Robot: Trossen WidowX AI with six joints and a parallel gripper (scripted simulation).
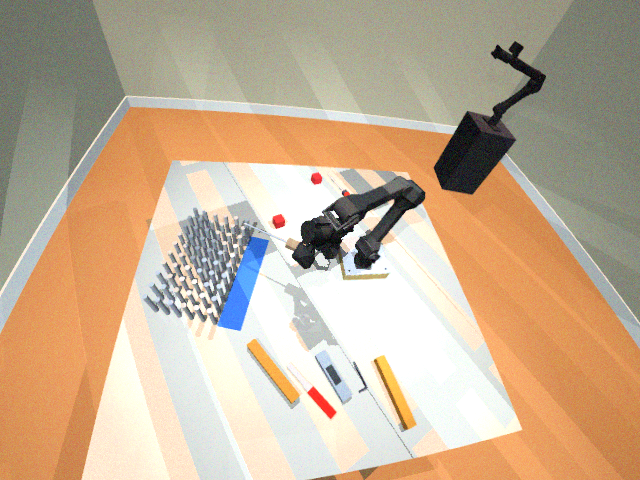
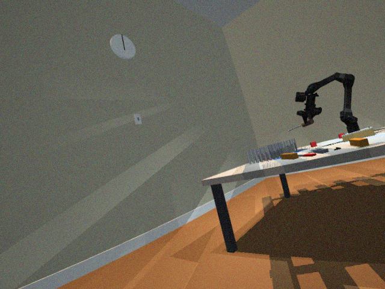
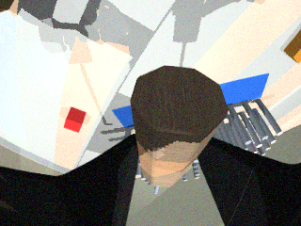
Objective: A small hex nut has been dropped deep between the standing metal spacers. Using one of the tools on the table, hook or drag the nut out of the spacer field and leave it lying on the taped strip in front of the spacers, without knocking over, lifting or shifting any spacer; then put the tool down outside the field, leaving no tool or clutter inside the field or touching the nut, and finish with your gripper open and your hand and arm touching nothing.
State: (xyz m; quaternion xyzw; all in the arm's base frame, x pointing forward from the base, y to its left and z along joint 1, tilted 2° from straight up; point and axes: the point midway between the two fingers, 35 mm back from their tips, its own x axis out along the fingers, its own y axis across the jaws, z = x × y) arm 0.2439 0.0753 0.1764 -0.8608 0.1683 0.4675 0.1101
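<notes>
Now: the blue taped strip 18 cm ahead of my gripper tip, 3 cm to the left of it and 19 cm below it. The rest, counted from my gripper tip: hex nut (35 cm ahead, 3 cm to the right, 18 cm below); wooden-handled hook tool (9 cm ahead, 4 cm to the right, 1 cm below); grey block (15 cm behind, 35 cm to the left, 17 cm below).
</notes>
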